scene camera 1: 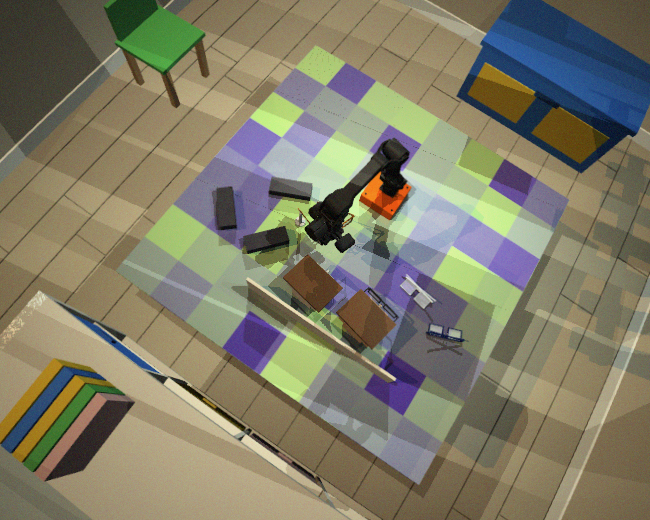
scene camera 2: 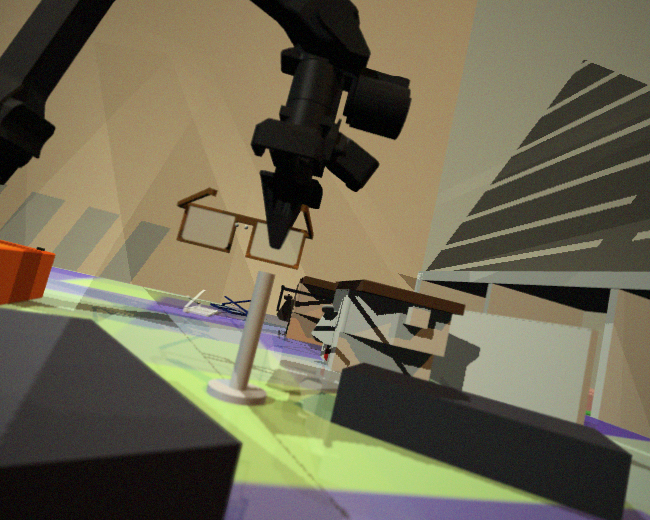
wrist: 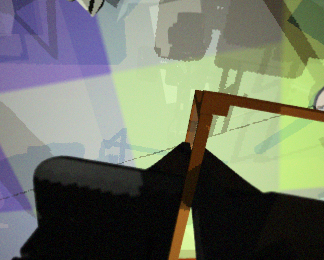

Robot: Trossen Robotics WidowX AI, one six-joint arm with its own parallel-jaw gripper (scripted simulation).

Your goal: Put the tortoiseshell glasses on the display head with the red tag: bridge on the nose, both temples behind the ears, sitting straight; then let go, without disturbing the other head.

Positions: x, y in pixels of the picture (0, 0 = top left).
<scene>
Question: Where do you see a long plank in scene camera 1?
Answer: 300, 318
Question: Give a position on a display head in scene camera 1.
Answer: At 368, 324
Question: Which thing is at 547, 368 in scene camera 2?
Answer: A long plank.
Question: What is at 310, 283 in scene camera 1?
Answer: A display head.
</scene>
